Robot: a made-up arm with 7 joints.
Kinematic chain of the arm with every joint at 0, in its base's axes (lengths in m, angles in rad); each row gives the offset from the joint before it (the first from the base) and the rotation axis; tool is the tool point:
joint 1: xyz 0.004 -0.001 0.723 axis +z
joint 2: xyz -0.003 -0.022 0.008 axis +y
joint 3: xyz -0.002 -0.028 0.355 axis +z
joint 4: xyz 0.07 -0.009 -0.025 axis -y
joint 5: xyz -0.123 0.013 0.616 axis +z
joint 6: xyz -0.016 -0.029 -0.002 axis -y
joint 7: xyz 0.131 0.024 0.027 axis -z
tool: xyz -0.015 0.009 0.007
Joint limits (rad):
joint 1: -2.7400..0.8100
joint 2: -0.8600..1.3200
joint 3: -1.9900..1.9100
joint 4: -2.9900..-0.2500
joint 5: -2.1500..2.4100
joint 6: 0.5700..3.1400
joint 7: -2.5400..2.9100
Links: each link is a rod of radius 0.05 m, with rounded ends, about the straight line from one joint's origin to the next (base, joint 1, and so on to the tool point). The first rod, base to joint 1, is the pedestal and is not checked.
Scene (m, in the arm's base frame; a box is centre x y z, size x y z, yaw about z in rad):
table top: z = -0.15
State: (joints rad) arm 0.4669 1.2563 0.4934 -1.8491 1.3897 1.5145 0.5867
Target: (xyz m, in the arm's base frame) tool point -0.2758 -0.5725 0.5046
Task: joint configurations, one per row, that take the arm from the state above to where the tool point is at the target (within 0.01 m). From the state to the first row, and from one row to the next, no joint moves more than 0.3 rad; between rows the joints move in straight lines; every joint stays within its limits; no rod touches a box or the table.
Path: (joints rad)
1: 0.3505 1.2669 0.2223 -1.9642 1.4087 1.5622 0.5870
2: 0.2341 1.2775 -0.0488 -2.0793 1.4277 1.6099 0.5872
3: 0.1177 1.2881 -0.3199 -2.1944 1.4467 1.6576 0.5875
4: 0.0014 1.2988 -0.5910 -2.3095 1.4657 1.7053 0.5878
5: -0.1150 1.3094 -0.8621 -2.4245 1.4847 1.7530 0.5880
6: -0.2314 1.3200 -1.1332 -2.5396 1.5037 1.8008 0.5883

